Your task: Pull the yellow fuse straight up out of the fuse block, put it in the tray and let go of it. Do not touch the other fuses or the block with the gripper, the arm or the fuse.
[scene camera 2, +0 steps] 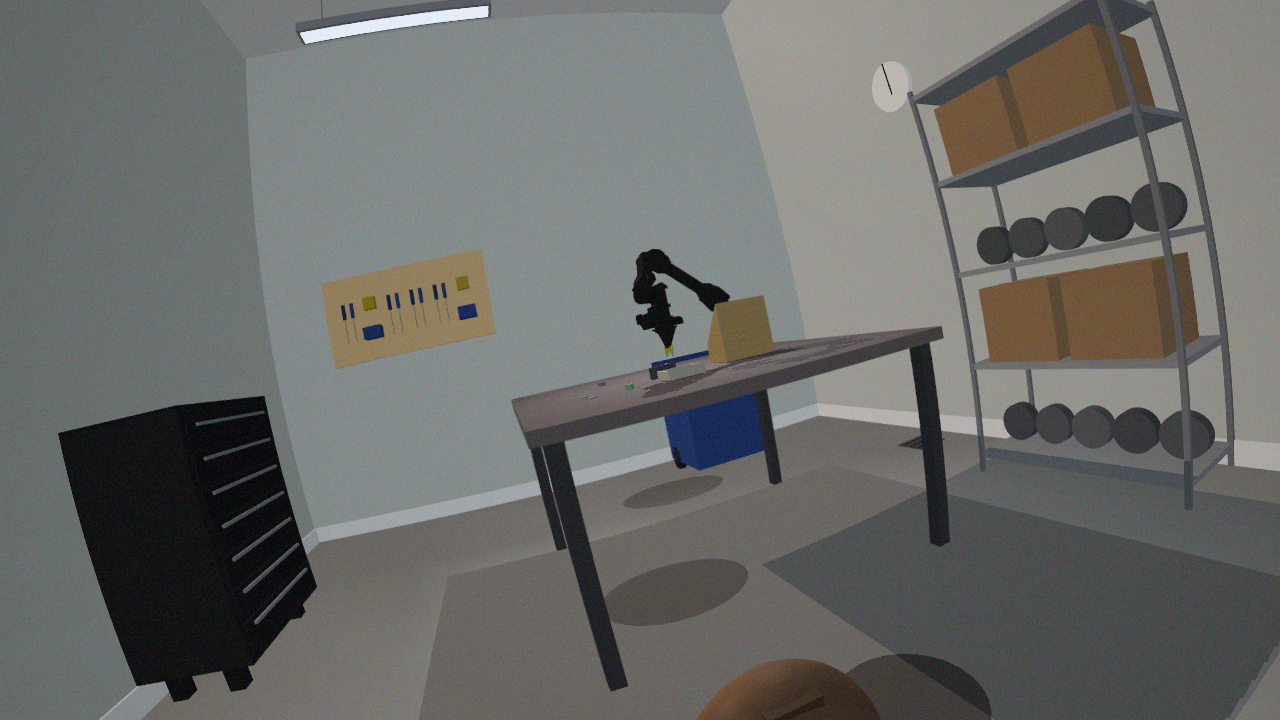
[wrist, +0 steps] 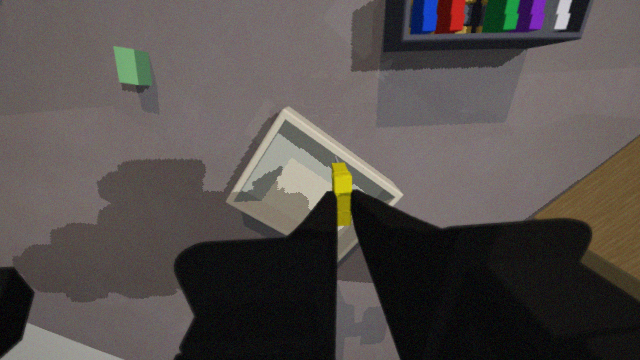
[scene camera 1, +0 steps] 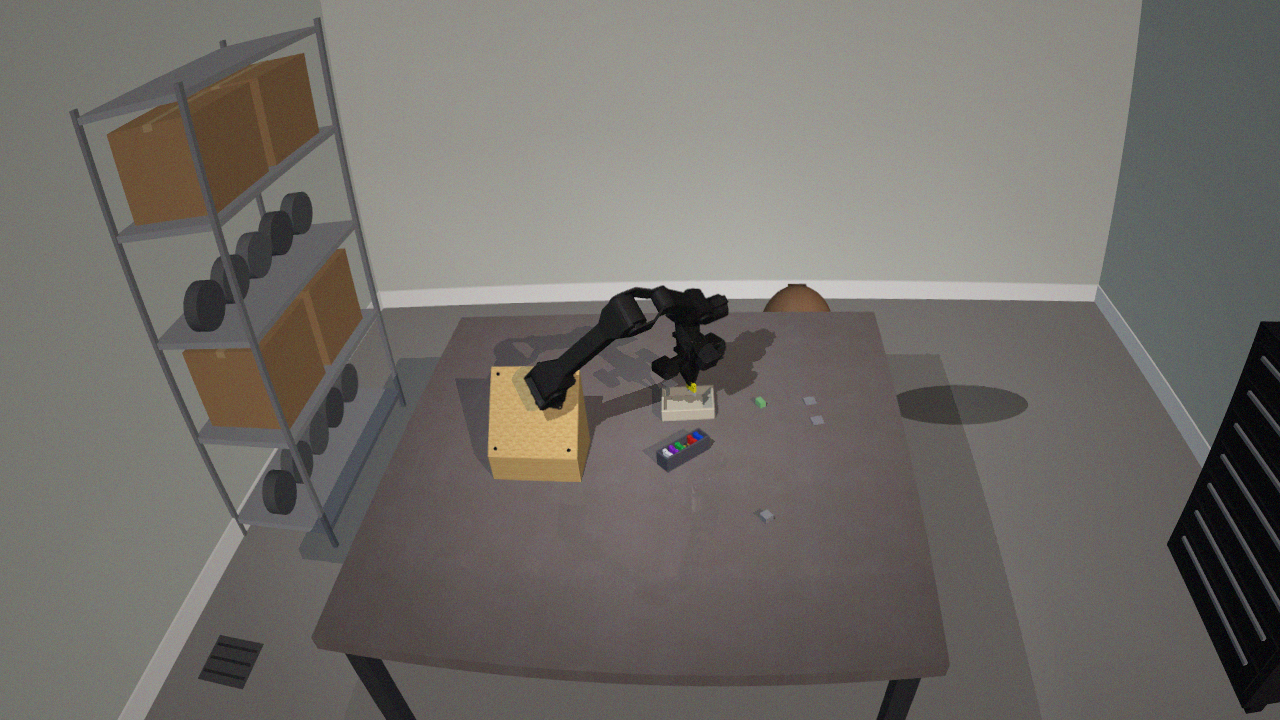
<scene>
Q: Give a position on a tray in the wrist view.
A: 289, 173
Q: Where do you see a tray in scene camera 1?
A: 677, 404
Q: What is my gripper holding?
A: A yellow fuse.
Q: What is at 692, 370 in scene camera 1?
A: My gripper.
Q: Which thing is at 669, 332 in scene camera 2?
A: My gripper.
</scene>
